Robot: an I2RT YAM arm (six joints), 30 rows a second.
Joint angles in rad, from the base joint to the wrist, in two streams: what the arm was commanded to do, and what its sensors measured. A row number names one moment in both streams.
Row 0, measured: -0.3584, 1.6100, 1.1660, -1.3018, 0.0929, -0.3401
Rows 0 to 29, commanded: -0.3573, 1.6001, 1.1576, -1.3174, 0.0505, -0.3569; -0.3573, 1.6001, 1.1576, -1.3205, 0.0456, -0.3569; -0.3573, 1.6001, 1.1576, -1.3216, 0.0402, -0.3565; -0.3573, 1.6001, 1.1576, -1.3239, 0.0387, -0.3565; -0.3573, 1.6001, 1.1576, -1.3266, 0.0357, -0.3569; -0.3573, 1.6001, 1.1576, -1.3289, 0.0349, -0.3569; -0.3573, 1.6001, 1.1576, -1.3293, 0.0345, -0.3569; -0.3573, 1.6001, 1.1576, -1.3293, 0.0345, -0.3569; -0.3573, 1.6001, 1.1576, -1.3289, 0.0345, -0.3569; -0.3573, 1.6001, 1.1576, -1.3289, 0.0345, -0.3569; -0.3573, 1.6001, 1.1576, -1.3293, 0.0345, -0.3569; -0.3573, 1.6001, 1.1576, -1.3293, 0.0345, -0.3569; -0.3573, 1.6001, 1.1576, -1.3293, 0.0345, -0.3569; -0.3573, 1.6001, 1.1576, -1.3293, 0.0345, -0.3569; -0.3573, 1.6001, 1.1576, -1.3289, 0.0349, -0.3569; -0.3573, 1.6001, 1.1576, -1.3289, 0.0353, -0.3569; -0.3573, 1.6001, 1.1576, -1.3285, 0.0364, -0.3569; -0.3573, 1.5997, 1.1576, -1.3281, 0.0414, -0.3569; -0.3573, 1.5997, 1.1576, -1.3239, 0.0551, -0.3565; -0.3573, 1.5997, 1.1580, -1.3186, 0.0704, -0.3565; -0.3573, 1.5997, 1.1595, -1.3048, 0.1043, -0.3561; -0.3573, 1.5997, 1.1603, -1.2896, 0.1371, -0.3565; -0.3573, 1.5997, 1.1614, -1.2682, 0.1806, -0.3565; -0.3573, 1.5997, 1.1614, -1.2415, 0.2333, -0.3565; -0.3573, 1.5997, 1.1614, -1.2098, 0.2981, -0.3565; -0.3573, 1.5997, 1.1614, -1.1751, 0.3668, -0.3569; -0.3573, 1.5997, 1.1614, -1.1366, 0.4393, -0.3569; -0.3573, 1.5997, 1.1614, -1.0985, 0.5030, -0.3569; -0.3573, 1.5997, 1.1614, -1.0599, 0.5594, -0.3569; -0.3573, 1.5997, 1.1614, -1.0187, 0.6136, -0.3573
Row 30, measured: -0.3592, 1.6100, 1.1660, -1.1011, 0.3248, -0.3492
